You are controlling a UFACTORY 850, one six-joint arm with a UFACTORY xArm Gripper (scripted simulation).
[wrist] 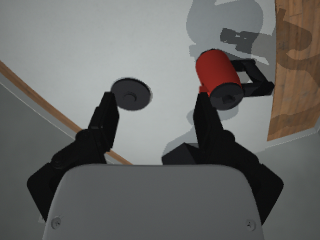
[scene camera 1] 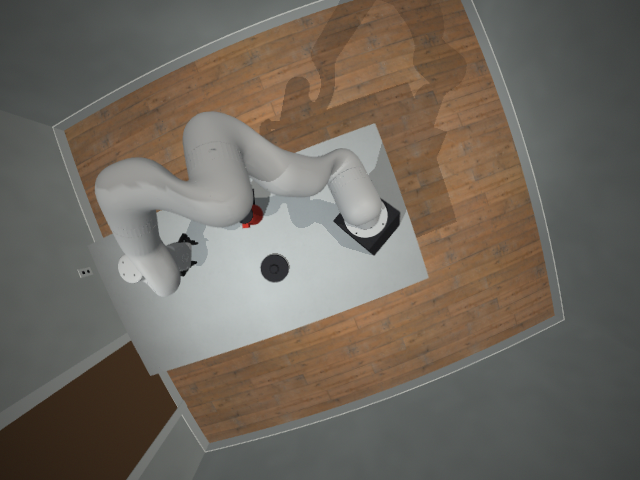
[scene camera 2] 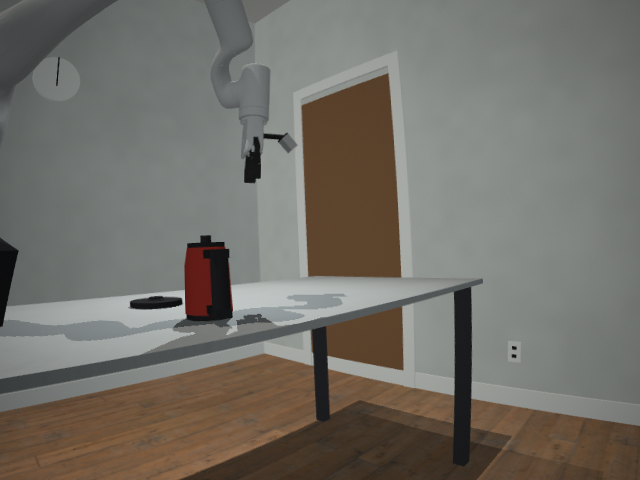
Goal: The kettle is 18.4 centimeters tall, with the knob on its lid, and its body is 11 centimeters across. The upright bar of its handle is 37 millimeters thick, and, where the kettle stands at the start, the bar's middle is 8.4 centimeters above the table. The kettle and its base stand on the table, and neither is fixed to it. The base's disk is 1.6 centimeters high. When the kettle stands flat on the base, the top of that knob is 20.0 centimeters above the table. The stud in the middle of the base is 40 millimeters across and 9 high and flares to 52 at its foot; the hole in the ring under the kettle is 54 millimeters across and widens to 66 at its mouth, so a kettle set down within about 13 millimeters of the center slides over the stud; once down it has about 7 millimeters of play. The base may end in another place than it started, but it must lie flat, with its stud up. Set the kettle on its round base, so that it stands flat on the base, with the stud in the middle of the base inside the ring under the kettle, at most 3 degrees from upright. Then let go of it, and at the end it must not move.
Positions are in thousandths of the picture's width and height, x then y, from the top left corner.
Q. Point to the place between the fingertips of my gripper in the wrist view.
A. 489, 435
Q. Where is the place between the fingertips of my gripper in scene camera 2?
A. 395, 376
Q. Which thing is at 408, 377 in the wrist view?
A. A black round base.
